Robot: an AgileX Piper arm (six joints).
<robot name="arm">
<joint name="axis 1" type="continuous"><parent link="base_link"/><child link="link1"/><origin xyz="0 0 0.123"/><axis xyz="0 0 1"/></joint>
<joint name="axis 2" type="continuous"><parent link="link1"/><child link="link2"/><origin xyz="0 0 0"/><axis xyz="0 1 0"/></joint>
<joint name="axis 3" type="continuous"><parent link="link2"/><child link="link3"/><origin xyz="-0.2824 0 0.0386"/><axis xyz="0 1 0"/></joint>
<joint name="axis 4" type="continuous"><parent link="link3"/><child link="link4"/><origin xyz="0.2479 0 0.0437"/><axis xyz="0.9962 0 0.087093"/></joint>
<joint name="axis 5" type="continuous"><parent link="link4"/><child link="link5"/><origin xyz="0 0 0"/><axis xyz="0 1 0"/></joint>
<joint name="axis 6" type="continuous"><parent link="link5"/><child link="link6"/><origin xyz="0.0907 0 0.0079"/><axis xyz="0.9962 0 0.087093"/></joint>
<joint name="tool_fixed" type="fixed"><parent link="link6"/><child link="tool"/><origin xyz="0 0 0" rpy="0 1.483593 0"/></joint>
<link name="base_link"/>
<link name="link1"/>
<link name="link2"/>
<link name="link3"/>
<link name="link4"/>
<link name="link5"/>
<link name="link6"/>
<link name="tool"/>
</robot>
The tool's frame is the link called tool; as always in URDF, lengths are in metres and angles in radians. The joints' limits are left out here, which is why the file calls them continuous.
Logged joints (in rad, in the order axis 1, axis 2, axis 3, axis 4, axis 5, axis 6), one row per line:
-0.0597 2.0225 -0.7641 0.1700 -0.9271 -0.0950
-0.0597 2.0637 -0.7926 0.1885 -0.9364 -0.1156
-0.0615 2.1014 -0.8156 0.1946 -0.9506 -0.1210
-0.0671 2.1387 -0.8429 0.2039 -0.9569 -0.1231
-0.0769 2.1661 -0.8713 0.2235 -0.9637 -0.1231
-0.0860 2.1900 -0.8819 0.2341 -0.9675 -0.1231
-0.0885 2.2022 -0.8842 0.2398 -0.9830 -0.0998
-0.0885 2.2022 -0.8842 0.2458 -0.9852 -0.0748
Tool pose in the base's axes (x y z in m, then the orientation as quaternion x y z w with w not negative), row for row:
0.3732 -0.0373 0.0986 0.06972 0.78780 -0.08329 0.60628
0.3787 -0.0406 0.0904 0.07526 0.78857 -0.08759 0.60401
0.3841 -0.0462 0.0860 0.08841 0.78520 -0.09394 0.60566
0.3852 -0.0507 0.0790 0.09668 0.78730 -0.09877 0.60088
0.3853 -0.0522 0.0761 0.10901 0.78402 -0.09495 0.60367
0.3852 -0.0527 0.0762 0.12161 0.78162 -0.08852 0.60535
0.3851 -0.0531 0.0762 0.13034 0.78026 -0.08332 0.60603
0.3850 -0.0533 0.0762 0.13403 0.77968 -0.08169 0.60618
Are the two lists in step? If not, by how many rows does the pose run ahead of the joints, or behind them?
The pose runs 2 rows ahead of the joints: the pose in row i belongs to the joints in row i + 2.
